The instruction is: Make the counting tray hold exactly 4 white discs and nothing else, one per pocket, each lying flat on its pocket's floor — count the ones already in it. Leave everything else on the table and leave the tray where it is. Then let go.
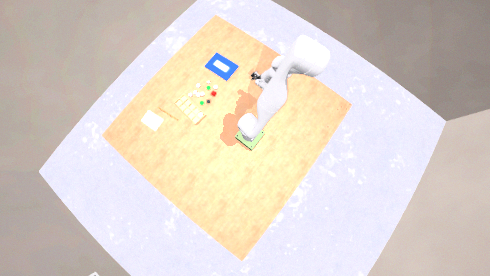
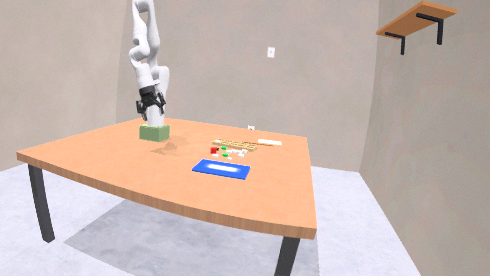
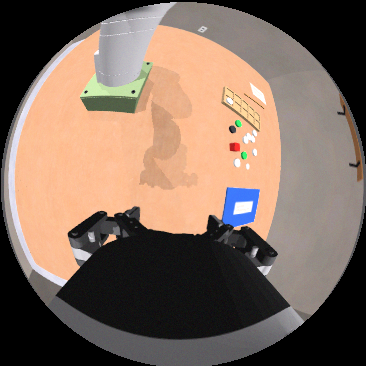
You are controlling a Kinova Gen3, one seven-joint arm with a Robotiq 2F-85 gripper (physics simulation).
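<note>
The tan counting tray lies on the table, divided into two rows of pockets. One white disc shows in an end pocket; the others look empty. Several loose white discs lie beside the tray, some bunched together; one white piece looks smaller. Two green discs and a black disc lie among them. My gripper is open and empty, above the table, away from the tray and discs.
A red cube lies near the discs. A blue panel with a white centre lies beyond them. A thin stick and a white sheet lie past the tray.
</note>
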